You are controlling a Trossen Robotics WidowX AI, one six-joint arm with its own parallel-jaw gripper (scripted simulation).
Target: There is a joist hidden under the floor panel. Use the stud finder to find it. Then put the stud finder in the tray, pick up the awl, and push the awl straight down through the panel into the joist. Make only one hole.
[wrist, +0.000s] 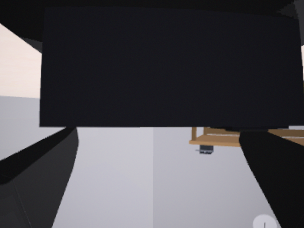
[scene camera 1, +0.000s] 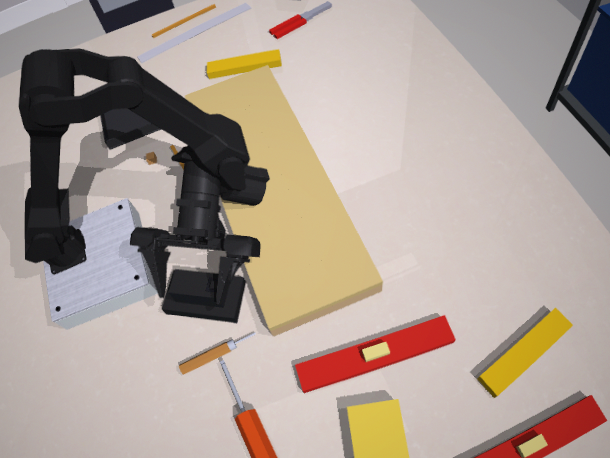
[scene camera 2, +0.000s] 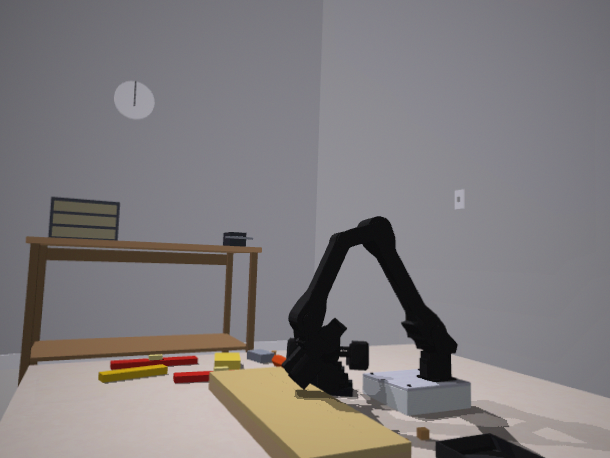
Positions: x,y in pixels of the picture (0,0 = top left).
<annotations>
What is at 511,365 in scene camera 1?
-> A yellow bar.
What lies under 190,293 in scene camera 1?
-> A stud finder.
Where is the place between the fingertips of my gripper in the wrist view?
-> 161,134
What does my gripper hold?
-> Nothing.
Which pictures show my gripper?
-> The wrist view, scene camera 1 and scene camera 2: all of them.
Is my gripper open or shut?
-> Open.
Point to a black tray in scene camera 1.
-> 120,126
</annotations>
